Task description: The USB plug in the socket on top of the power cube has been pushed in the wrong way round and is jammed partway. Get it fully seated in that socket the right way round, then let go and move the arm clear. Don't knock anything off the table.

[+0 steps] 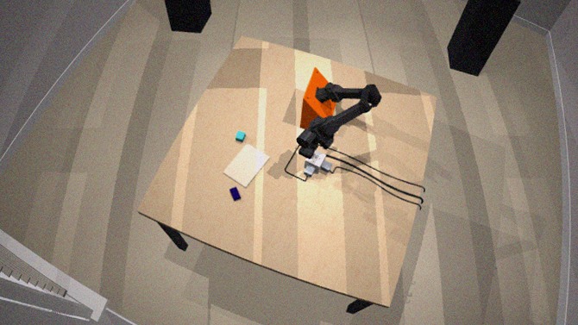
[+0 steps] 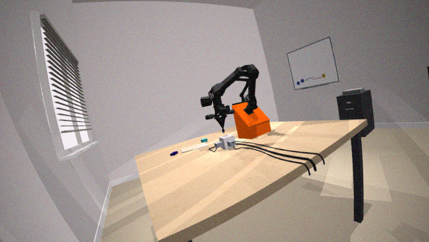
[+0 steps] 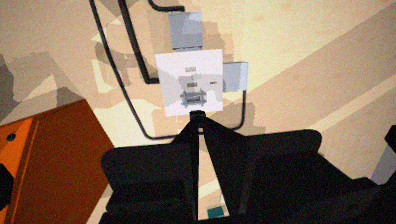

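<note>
Right now the dark USB plug is 20 mm below my gripper tip. Round my gripper tip: pale flat sheet: 310 mm to the right, 130 mm below, 80 mm ahead; teal block: 370 mm to the right, 120 mm below, 70 mm behind; dark blue block: 320 mm to the right, 240 mm ahead, 130 mm below.
</note>
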